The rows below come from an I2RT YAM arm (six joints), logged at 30 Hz.
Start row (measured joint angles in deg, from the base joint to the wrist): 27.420 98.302 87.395 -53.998 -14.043 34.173
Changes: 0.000 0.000 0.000 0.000 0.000 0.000; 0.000 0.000 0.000 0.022 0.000 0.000; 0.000 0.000 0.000 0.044 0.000 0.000; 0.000 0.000 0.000 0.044 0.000 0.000; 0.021 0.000 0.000 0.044 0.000 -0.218; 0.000 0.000 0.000 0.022 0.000 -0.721; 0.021 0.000 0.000 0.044 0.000 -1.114; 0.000 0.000 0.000 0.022 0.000 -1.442; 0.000 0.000 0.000 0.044 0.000 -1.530; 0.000 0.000 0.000 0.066 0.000 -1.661; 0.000 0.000 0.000 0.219 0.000 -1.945; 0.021 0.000 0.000 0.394 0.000 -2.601; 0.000 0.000 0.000 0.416 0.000 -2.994; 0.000 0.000 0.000 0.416 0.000 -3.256; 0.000 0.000 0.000 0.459 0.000 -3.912; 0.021 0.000 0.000 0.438 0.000 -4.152; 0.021 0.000 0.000 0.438 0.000 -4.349
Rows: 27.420 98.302 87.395 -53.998 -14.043 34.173; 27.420 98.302 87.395 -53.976 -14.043 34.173; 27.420 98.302 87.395 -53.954 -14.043 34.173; 27.420 98.302 87.395 -53.954 -14.043 34.173; 27.441 98.302 87.395 -53.954 -14.043 33.955; 27.420 98.302 87.395 -53.976 -14.043 33.452; 27.441 98.302 87.395 -53.954 -14.043 33.059; 27.420 98.302 87.395 -53.976 -14.043 32.731; 27.420 98.302 87.395 -53.954 -14.043 32.643; 27.420 98.302 87.395 -53.932 -14.043 32.512; 27.420 98.302 87.395 -53.779 -14.043 32.228; 27.441 98.302 87.395 -53.604 -14.043 31.572; 27.420 98.302 87.395 -53.582 -14.043 31.179; 27.420 98.302 87.395 -53.582 -14.043 30.917; 27.420 98.302 87.395 -53.539 -14.043 30.261; 27.441 98.302 87.395 -53.560 -14.043 30.021; 27.441 98.302 87.395 -53.560 -14.043 29.824
